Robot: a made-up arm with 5 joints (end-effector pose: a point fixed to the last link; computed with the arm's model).
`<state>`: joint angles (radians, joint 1 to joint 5).
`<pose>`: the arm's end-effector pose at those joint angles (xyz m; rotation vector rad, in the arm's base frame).
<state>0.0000 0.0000 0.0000 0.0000 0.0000</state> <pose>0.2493 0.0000 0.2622 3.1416 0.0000 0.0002</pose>
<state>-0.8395 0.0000 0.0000 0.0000 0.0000</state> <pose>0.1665 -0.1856 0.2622 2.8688 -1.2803 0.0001</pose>
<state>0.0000 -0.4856 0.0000 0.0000 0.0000</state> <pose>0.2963 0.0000 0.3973 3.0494 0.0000 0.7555</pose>
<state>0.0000 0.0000 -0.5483 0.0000 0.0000</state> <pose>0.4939 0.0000 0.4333 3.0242 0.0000 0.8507</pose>
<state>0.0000 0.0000 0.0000 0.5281 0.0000</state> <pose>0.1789 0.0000 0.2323 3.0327 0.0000 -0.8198</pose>
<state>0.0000 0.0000 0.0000 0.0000 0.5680</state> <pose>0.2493 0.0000 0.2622 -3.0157 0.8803 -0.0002</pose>
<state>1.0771 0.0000 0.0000 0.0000 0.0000</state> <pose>0.1182 0.2196 0.2622 -2.6969 -1.6113 -0.0002</pose>
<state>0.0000 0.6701 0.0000 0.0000 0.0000</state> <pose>0.0946 0.0000 0.1424 2.9669 0.0000 -1.0328</pose>
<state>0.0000 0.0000 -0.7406 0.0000 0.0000</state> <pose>0.5528 0.0000 0.5213 2.9286 0.0000 1.1371</pose>
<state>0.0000 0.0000 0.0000 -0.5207 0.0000</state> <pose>0.2948 0.0000 0.3224 3.0357 0.0000 0.8089</pose>
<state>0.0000 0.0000 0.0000 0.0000 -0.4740</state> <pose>0.2493 0.0000 0.2622 3.0537 0.7376 0.0002</pose>
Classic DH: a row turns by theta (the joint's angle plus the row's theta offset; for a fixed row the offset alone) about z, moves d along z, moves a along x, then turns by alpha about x. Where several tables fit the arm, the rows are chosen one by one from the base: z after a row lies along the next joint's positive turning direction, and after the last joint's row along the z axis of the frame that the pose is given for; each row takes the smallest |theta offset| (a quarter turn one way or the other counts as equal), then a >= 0, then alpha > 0; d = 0 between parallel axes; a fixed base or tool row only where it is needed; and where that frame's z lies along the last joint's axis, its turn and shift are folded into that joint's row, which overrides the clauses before.
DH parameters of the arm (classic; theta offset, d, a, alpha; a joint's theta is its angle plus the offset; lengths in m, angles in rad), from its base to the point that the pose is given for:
joint 1: 0 0.4245 0 -1.5708
joint 2: -1.385 0 0.3643 0
joint 3: -0.4083 0 -0.4152 0
joint 4: -1.3484 0 -0.0904 1.5708
joint 5: 3.1416 0.1154 0 0

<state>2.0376 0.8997 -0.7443 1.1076 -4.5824</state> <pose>-0.1204 0.2389 0.0590 1.8723 0.3183 0.4083</pose>
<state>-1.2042 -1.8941 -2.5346 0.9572 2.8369</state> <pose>-0.3220 0.8385 0.4798 -0.1579 -0.3271 -1.4940</pose>
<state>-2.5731 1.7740 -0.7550 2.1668 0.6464</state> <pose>0.0379 0.0242 0.1153 -0.0018 -0.0469 1.2147</pose>
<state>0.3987 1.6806 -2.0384 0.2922 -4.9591</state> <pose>0.6211 0.2616 -0.1381 -2.7660 1.3797 -0.0662</pose>
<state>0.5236 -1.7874 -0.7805 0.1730 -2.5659</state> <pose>-0.1812 -0.1046 0.9492 0.0204 0.7837 1.0457</pose>
